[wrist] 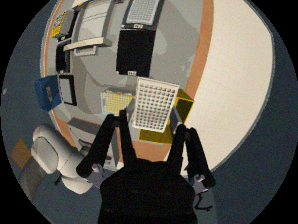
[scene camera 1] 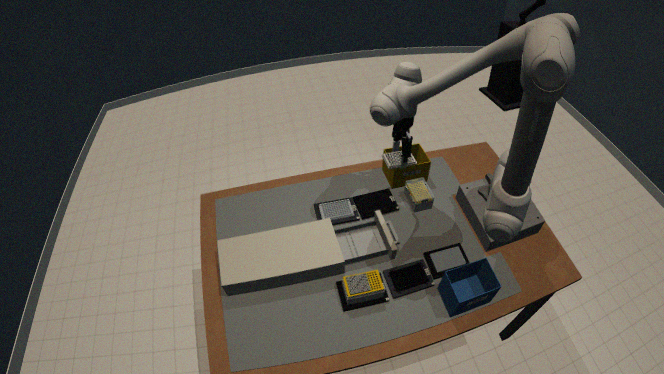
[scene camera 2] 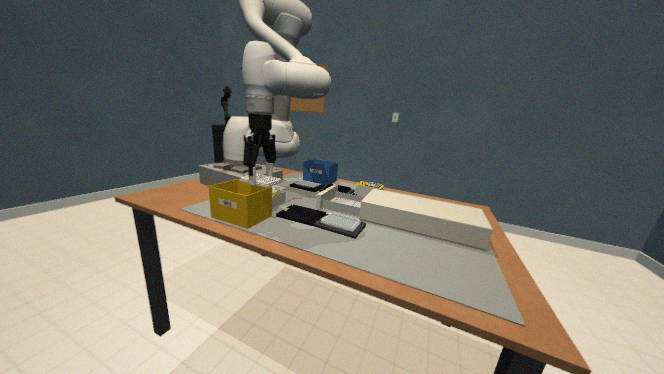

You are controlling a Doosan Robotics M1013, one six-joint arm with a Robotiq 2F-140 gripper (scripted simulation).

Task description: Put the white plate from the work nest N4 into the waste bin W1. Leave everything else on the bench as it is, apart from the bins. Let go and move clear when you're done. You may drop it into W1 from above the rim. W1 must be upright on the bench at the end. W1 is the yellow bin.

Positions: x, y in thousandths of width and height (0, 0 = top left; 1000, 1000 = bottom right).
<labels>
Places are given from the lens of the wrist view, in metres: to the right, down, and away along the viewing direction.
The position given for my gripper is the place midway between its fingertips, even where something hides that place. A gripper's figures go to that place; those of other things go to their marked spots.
my gripper (wrist: 515, 480): 0.01, -0.01, 0.20
white plate (wrist: 529, 511): 0.02, 0.01, 0.20
yellow bin (wrist: 559, 614): 0.06, 0.10, 0.32
blue bin (wrist: 163, 413): -0.53, -0.10, 0.25
The marked spots on the white plate and the yellow bin are 0.16 m apart.
</labels>
